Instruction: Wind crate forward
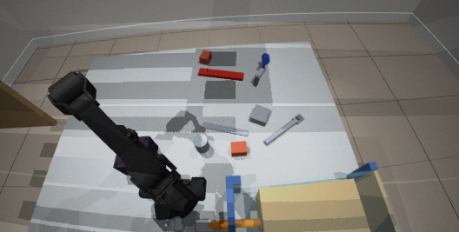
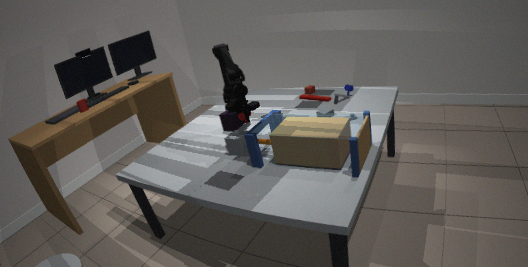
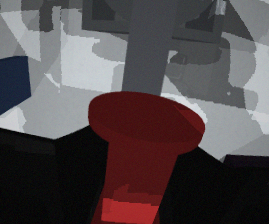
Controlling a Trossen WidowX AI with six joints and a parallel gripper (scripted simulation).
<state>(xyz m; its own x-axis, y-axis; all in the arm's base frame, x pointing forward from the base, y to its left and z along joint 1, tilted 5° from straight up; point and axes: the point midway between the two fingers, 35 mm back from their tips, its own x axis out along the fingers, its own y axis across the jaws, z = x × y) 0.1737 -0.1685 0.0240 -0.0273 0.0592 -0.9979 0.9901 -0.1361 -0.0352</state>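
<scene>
Now: gripper tip 3 cm to the left of the red-knobbed handle and 1 cm above it. Round my gripper tip: grey winch 2 cm behind, 10 cm to the right, 8 cm below; then red knob 2 cm above; then blue steel frame 15 cm ahead, 10 cm to the right, 1 cm below.
</scene>
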